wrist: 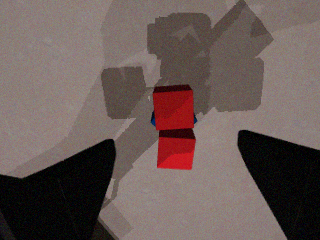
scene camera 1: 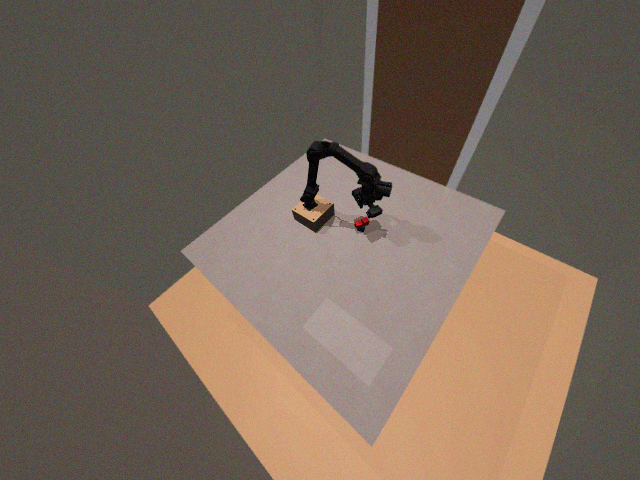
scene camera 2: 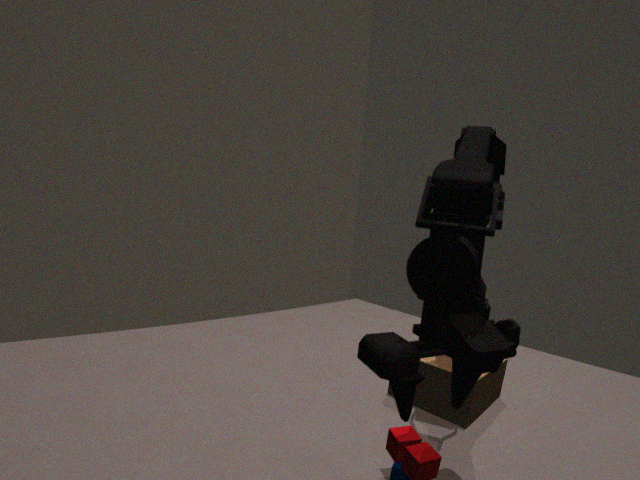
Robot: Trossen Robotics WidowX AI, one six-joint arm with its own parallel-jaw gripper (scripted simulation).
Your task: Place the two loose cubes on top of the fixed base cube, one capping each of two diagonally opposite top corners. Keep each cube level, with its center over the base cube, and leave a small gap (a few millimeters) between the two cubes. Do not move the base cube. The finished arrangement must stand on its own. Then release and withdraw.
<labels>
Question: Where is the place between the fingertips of my gripper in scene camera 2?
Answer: At 430,413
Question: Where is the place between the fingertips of my gripper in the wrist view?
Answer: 176,142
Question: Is my gripper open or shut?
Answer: Open.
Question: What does my gripper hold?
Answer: Nothing.
</labels>
